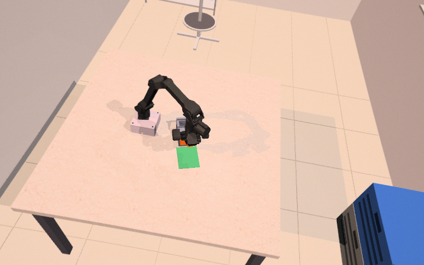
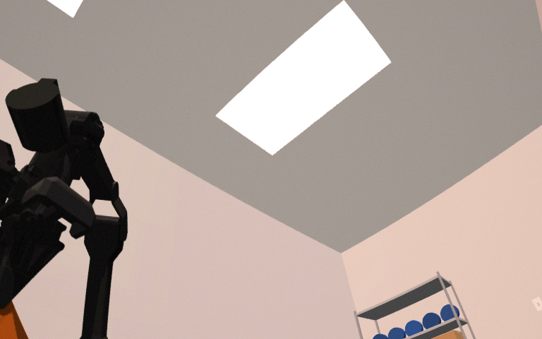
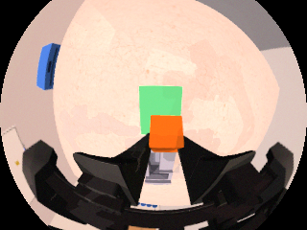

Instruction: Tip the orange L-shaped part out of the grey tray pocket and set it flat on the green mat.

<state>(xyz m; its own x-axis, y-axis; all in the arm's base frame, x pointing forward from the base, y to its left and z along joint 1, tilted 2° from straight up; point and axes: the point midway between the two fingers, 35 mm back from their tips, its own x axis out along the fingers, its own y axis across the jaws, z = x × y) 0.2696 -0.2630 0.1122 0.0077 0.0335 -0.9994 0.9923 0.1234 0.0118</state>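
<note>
Right now my gripper tip is 17 cm above the green mat and 2 cm to the right of it. The rest, counted from my gripper tip: orange L-shaped part 3 cm to the left, 3 cm below, 2 cm behind.
</note>
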